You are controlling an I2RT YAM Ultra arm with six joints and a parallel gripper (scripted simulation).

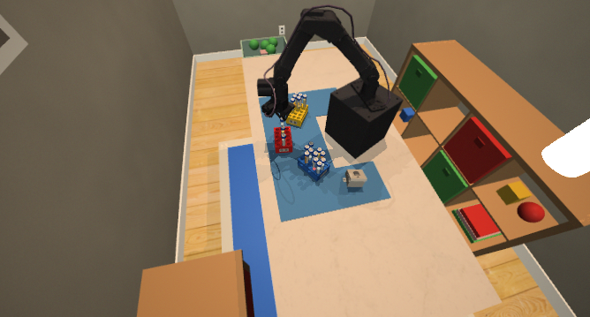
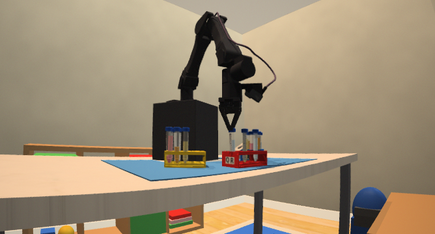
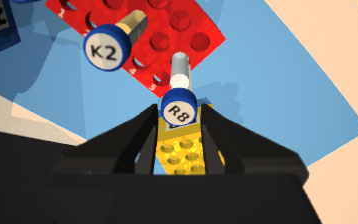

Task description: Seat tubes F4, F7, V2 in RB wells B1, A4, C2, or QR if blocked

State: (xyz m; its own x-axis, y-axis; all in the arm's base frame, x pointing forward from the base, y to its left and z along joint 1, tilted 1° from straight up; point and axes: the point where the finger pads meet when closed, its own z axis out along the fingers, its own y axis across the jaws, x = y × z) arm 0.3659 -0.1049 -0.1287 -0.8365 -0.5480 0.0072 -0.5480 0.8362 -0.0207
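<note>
The tube R8 is 10 mm ahead of my hand and 60 mm below it. From my hand the other things lie so: red rack: 20 mm ahead, 50 mm to the left, 100 mm below; then rack RB: 110 mm behind, 100 mm to the right, 100 mm below; then tube: 20 mm ahead, 50 mm to the left, 60 mm below.
</note>
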